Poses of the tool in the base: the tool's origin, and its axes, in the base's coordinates. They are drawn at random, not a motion.
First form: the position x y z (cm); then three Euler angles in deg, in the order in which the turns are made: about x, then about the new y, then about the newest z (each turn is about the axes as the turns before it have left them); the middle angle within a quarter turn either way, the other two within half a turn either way.
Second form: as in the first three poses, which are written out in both.
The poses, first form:
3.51, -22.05, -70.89, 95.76, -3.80, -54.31
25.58, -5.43, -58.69, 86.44, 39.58, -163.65
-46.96, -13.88, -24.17, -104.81, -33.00, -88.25
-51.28, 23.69, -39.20, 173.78, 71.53, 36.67
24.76, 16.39, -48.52, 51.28, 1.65, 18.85
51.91, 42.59, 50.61, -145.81, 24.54, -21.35
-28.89, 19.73, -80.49, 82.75, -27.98, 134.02
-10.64, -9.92, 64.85, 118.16, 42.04, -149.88
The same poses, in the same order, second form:
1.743, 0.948, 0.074, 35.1, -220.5, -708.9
-1.521, 0.245, -2.438, 255.8, -54.3, -586.9
-2.475, -1.295, 1.477, -469.6, -138.8, -241.7
-2.155, -0.963, -1.110, -512.8, 236.9, -392.0
0.872, -0.237, 0.232, 247.6, 163.9, -485.2
-2.655, -0.552, 0.099, 519.1, 425.9, 506.1
-1.420, -0.737, 2.548, -288.9, 197.3, -804.9
-2.097, 0.798, -2.739, -106.4, -99.2, 648.5

